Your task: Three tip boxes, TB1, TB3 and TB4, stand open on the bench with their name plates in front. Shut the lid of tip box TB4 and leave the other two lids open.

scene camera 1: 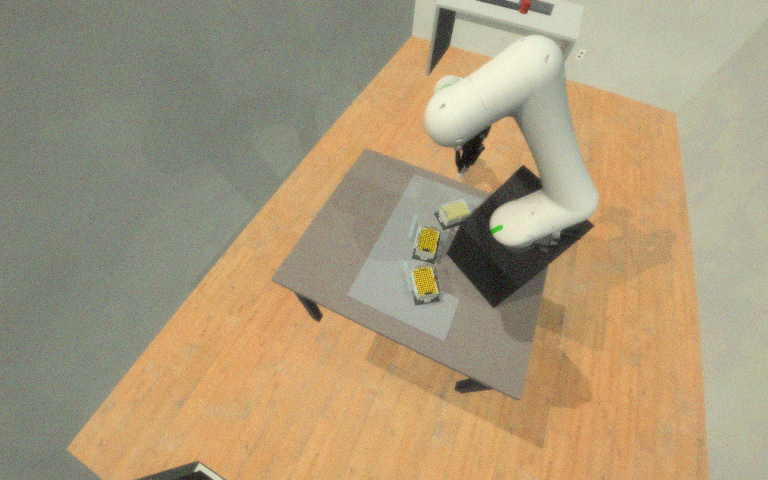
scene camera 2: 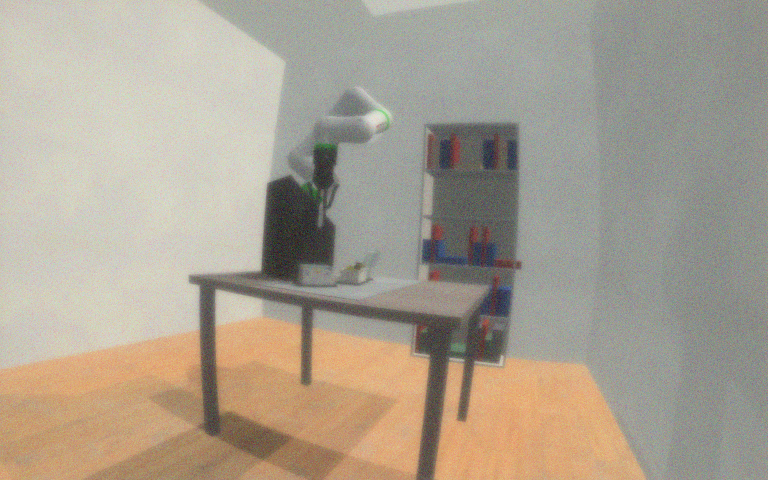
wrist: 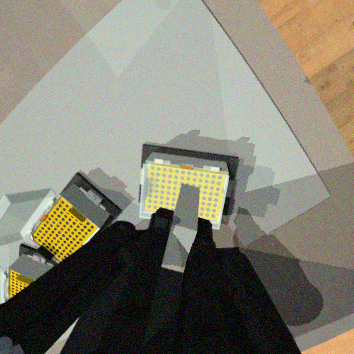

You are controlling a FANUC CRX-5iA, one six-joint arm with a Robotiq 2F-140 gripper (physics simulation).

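Seen in the pictures: gripper, between the fingertips: [scene camera 1: 459, 177] [scene camera 2: 319, 227] [wrist: 185, 201]; arm's base, origin of its link: [scene camera 2: 300, 206].
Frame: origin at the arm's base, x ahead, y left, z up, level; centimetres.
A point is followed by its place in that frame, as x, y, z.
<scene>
A tip box [scene camera 1: 454, 212] @(24.6, -17.0, -25.8) [scene camera 2: 316, 274] @(27.4, -23.1, -28.9) [wrist: 161, 187] @(27.6, -18.2, -25.8) at the robot-side far end of the mat has its clear lid down over pale yellow tips. The middle tip box [scene camera 1: 427, 240] @(30.4, 2.1, -28.0) [wrist: 65, 229] @(30.2, 1.2, -27.9) has its clear lid [scene camera 1: 412, 227] @(38.0, 4.4, -19.2) [wrist: 22, 215] @(36.5, 3.9, -25.3) standing open. The third tip box [scene camera 1: 424, 281] @(23.9, 21.3, -27.9) [wrist: 21, 281] @(27.1, 16.7, -26.2) also stands open. The name plates cannot be read. My gripper [scene camera 1: 462, 170] @(28.8, -24.8, -10.8) [scene camera 2: 321, 224] @(28.8, -24.8, -10.8) [wrist: 185, 201] @(28.8, -24.8, -10.8) is shut and empty, its tips well above the lidded box. In the wrist view it hides part of that lid.
The boxes stand on a pale mat [scene camera 1: 373, 271] @(46.3, 24.9, -33.6) [wrist: 120, 110] @(40.3, -17.8, -33.6) on the bench [scene camera 1: 322, 243] @(74.4, 23.2, -33.9) [scene camera 2: 430, 298] @(70.6, -14.7, -33.9). The black robot pedestal [scene camera 1: 481, 271] @(4.6, 9.7, -20.7) [scene camera 2: 280, 232] @(2.8, -16.9, -13.5) rises close beside them. A bookshelf [scene camera 2: 471, 170] stands behind the bench, and a white side table [scene camera 1: 509, 19] stands near the wall.
</scene>
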